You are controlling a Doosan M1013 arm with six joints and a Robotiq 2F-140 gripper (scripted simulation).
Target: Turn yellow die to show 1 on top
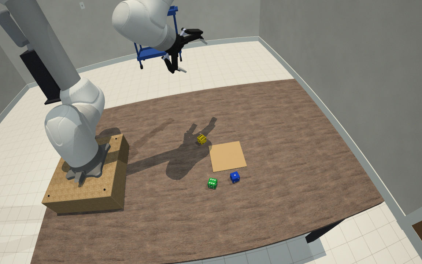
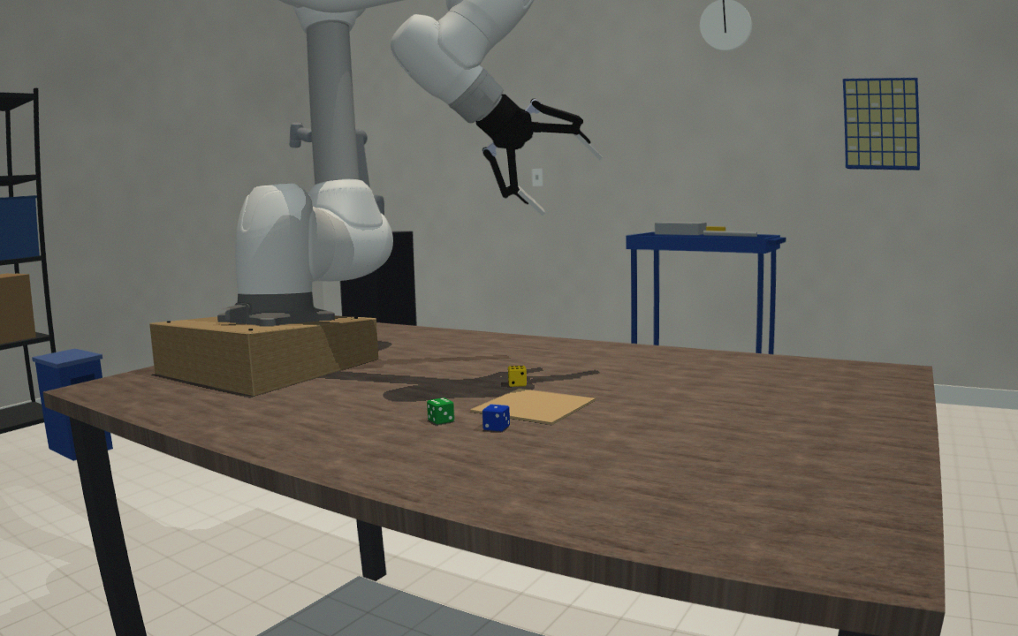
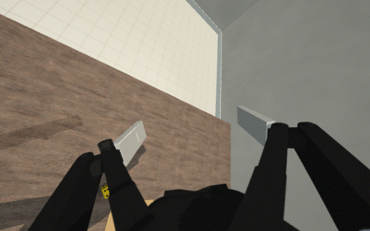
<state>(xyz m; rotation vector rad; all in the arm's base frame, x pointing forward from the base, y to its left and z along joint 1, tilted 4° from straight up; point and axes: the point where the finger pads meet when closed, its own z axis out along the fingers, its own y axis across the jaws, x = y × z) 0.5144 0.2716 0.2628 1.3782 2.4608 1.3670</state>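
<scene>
The yellow die is 330 mm below my hand, 170 mm to the right of it and 10 mm behind it. The rest, counted from my hand: mat (340 mm below, 270 mm to the right, 90 mm ahead); then green die (400 mm to the right, 330 mm below, 10 mm ahead); then blue die (390 mm to the right, 330 mm below, 100 mm ahead).
</scene>
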